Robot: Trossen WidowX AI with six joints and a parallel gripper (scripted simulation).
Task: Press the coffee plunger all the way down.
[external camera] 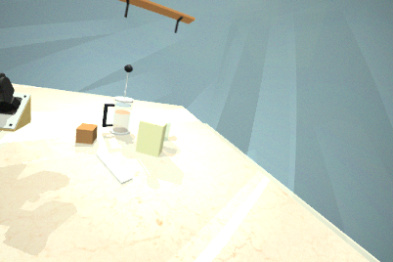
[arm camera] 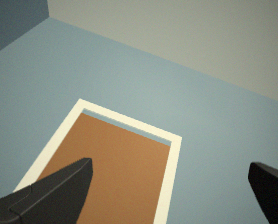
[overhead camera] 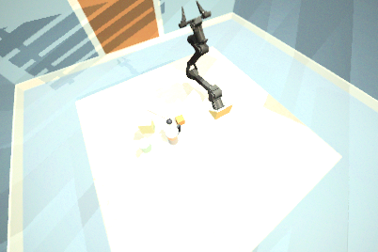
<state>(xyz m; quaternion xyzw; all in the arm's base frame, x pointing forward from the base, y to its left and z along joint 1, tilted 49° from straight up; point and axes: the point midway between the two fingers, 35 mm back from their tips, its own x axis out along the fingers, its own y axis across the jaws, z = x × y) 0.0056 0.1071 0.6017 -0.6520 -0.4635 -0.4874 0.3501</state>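
The glass coffee press lies 35 cm ahead of my gripper tip, 42 cm to the left of it and 45 cm below it.
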